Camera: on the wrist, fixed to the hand. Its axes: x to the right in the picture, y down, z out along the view.
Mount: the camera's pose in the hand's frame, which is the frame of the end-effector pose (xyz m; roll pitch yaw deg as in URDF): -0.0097 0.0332 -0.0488 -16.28 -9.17 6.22
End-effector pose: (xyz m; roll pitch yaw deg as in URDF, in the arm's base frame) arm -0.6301 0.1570 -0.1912 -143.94 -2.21 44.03
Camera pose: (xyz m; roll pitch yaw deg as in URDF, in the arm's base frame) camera -0.5990 0.1098 -0.1717 -159.70 8.85 44.46
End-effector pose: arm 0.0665 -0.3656 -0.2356 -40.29 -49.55 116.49
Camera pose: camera 0.0550 -0.3285 -0.2811 -69.37 -51.34 133.68
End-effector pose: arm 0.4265 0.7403 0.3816 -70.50 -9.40 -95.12
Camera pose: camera 0.3919 0.7452 0.3331 -87.78 -6.51 -84.33
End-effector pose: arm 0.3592 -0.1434 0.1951 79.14 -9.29 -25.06
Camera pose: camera 0.3701 -0.0887 0.2166 65.23 -16.96 -33.26
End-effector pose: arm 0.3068 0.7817 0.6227 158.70 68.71 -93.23
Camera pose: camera 0.2908 0.7324 0.6526 112.82 72.60 -125.02
